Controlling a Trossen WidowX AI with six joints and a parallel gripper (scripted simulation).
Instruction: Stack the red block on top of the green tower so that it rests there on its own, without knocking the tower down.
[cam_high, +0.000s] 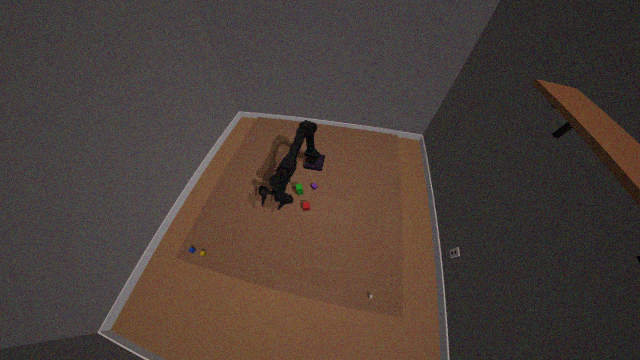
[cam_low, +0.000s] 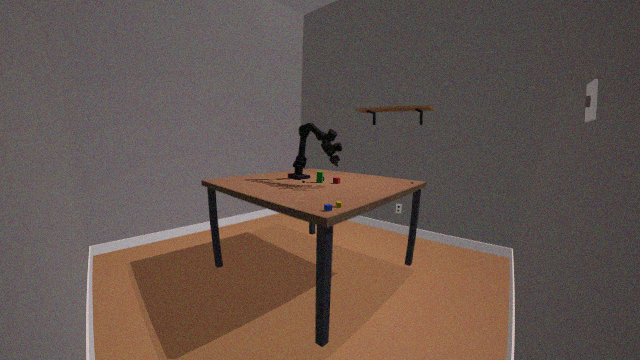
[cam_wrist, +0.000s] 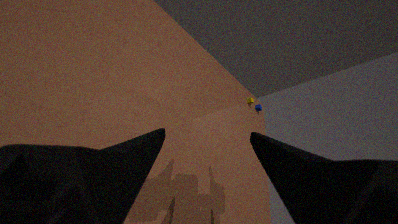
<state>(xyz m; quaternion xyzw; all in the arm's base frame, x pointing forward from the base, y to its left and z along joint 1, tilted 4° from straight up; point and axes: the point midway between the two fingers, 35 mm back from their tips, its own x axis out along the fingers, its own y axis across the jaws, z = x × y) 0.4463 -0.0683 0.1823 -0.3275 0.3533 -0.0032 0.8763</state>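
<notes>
Right now my gripper tip is 13 cm past the red block, 15 cm to the right of it and 15 cm above it. From my gripper tip the other things lie so: purple block (28 cm behind, 15 cm to the left, 15 cm below); blue block (36 cm ahead, 40 cm to the right, 15 cm below); yellow block (35 cm ahead, 32 cm to the right, 16 cm below).
</notes>
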